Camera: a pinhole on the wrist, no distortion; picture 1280 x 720 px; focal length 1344.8 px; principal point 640.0 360.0 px. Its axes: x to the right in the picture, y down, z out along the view. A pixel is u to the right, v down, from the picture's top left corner.
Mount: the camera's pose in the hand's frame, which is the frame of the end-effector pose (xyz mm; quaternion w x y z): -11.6 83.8 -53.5 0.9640 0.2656 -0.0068 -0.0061
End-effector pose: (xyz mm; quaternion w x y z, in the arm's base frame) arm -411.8 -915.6 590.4 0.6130 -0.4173 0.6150 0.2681
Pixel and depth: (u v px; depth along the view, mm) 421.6 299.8 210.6
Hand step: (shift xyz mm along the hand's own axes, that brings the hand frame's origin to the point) -49.3 -31.6 122.2
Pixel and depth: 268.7 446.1 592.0
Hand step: -184.4 -184.3 472.7
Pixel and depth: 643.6 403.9 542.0
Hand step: -18.9 -178.5 421.1
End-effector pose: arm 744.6 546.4 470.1 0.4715 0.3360 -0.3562 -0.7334
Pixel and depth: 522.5 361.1 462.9
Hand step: -59.6 -152.3 343.8
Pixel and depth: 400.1 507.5 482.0
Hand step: -105.0 -116.3 386.7
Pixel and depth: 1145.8 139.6 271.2
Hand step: 85.6 -94.8 157.7
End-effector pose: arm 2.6 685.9 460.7 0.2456 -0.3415 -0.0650 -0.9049
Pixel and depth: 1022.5 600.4 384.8
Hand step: 92.1 -55.8 313.3
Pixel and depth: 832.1 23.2 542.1
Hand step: 55.9 -311.6 343.3
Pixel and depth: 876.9 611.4 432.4
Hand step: 58.1 -69.4 360.0
